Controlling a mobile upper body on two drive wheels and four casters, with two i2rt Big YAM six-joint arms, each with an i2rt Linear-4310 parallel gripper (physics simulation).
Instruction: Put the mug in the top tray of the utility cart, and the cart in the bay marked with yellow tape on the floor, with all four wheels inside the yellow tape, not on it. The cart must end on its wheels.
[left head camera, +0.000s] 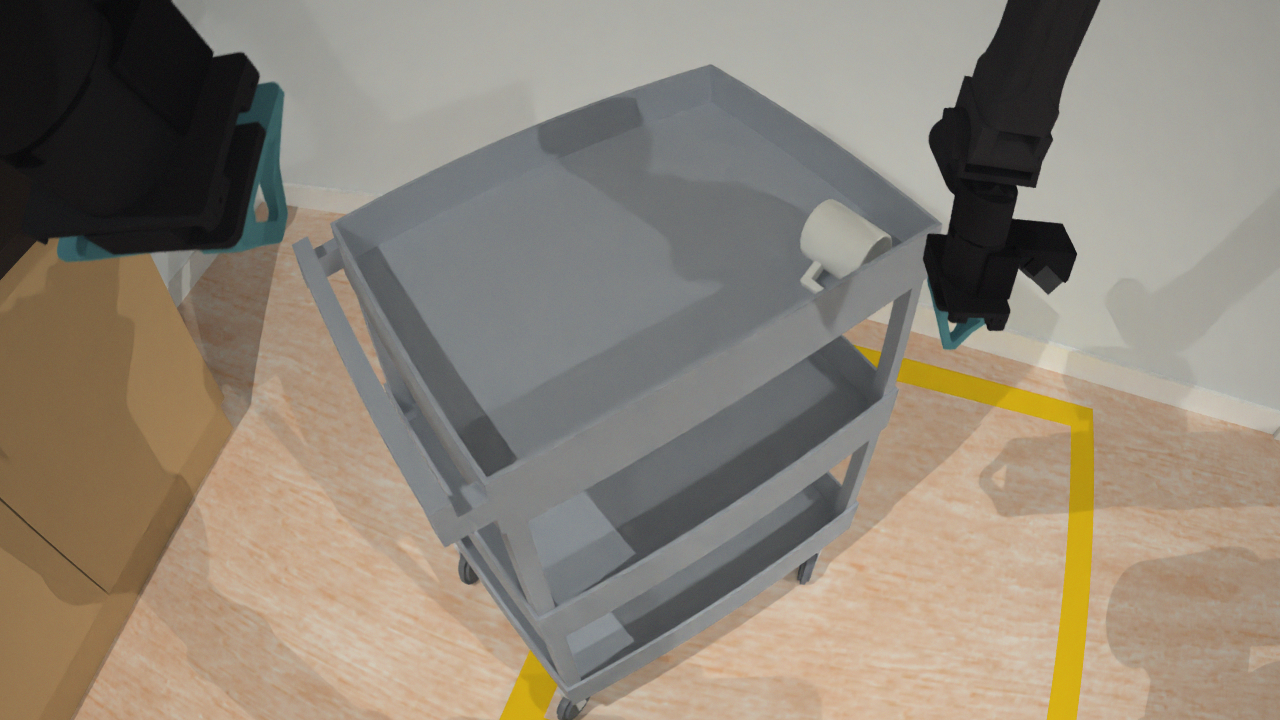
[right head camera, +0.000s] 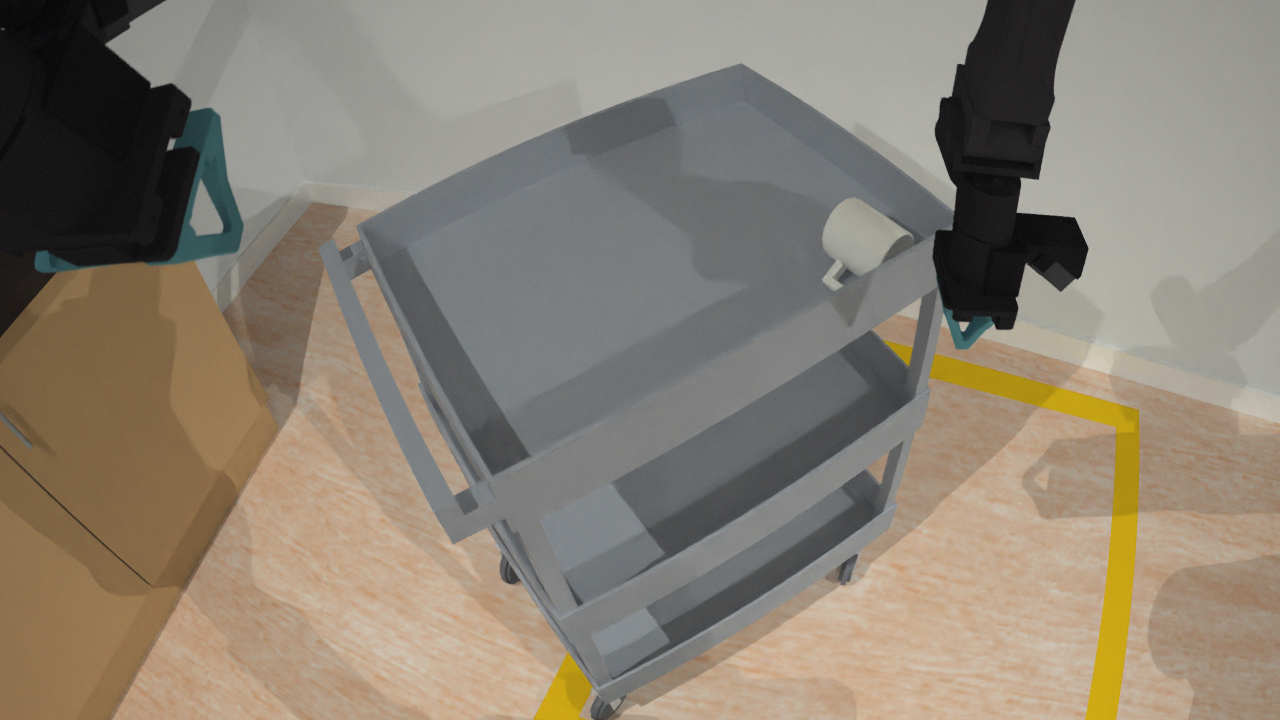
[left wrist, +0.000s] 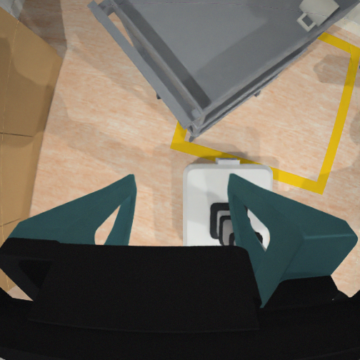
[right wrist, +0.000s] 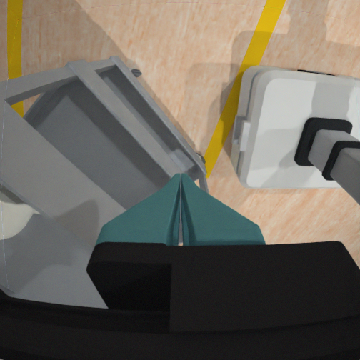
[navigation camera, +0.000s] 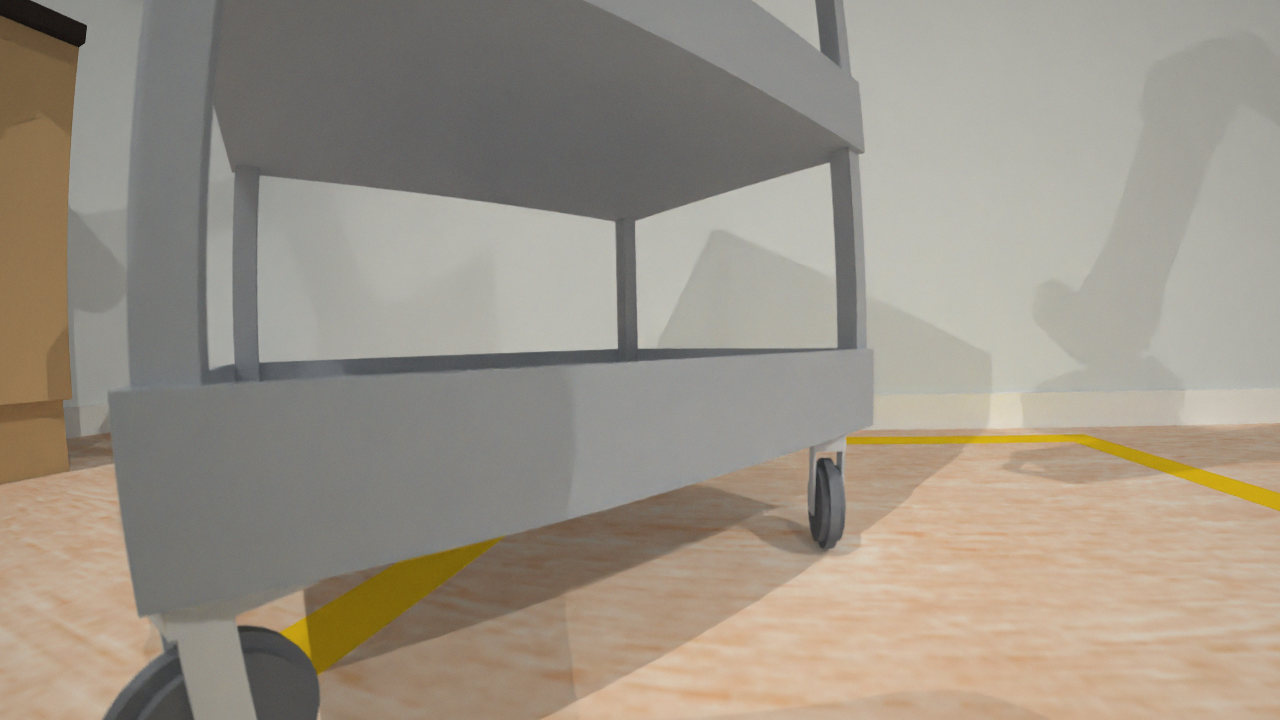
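Observation:
The grey cart (left head camera: 680, 398) (right head camera: 680, 398) (left wrist: 215, 45) (right wrist: 45, 165) (navigation camera: 447, 447) stands upright, angled across the left tape line of the yellow-taped bay (left head camera: 1081, 537) (right head camera: 1126, 501) (left wrist: 338, 120). Its left wheel (left head camera: 467, 568) is outside the tape, its right wheel (left head camera: 807, 565) inside; the nearest wheel (left head camera: 572, 707) is beside the line. The fourth is hidden. The pale mug (left head camera: 841, 237) (right head camera: 863, 234) (left wrist: 320, 12) lies on its side in the top tray's right corner. My right gripper (left head camera: 950, 342) (right wrist: 180, 181) is shut, empty, beside that corner. My left gripper (left wrist: 181, 181) is open, empty, left of the cart.
A tan cabinet (left head camera: 107, 402) (right head camera: 134, 420) (left wrist: 25, 100) stands left of the cart. The wall (left head camera: 1163, 179) (navigation camera: 984, 179) runs behind the cart and the bay. My white base (left wrist: 200, 185) (right wrist: 280, 140) is at the bay's near tape line.

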